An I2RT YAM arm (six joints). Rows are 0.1 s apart.
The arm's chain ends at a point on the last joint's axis. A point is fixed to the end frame.
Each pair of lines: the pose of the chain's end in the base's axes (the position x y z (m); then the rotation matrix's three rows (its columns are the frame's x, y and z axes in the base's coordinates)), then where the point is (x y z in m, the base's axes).
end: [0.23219 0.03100 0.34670], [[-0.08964 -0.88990 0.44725], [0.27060 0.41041 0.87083], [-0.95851 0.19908 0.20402]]
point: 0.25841 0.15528 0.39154
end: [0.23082 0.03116 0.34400], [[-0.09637 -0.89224 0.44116], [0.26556 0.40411 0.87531], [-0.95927 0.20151 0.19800]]
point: 0.25625 0.15585 0.38816
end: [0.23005 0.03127 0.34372], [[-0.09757 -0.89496 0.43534], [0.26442 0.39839 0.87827], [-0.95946 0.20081 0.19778]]
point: 0.25464 0.15614 0.38783
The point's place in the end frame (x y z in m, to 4 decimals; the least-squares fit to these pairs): -0.0117 0.0366 0.1291
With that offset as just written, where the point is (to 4 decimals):
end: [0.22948 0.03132 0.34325], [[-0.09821 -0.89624 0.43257], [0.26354 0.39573 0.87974], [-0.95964 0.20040 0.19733]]
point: 0.2537 0.1563 0.3873
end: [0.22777 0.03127 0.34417], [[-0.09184 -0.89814 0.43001], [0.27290 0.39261 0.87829], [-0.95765 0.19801 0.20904]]
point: 0.2515 0.1558 0.3896
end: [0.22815 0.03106 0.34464], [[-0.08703 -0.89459 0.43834], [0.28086 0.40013 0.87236], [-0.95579 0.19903 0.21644]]
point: 0.2530 0.1550 0.3910
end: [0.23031 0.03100 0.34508], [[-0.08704 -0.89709 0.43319], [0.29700 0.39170 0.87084], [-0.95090 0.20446 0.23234]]
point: 0.2544 0.1543 0.3937
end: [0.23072 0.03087 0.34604], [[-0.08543 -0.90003 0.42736], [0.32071 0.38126 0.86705], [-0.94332 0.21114 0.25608]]
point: 0.2540 0.1530 0.3979
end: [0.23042 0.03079 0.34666], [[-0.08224 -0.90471 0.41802], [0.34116 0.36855 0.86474], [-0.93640 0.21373 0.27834]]
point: 0.2522 0.1519 0.4014
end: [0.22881 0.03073 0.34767], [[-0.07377 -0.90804 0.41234], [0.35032 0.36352 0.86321], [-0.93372 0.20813 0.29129]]
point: 0.2497 0.1514 0.4038
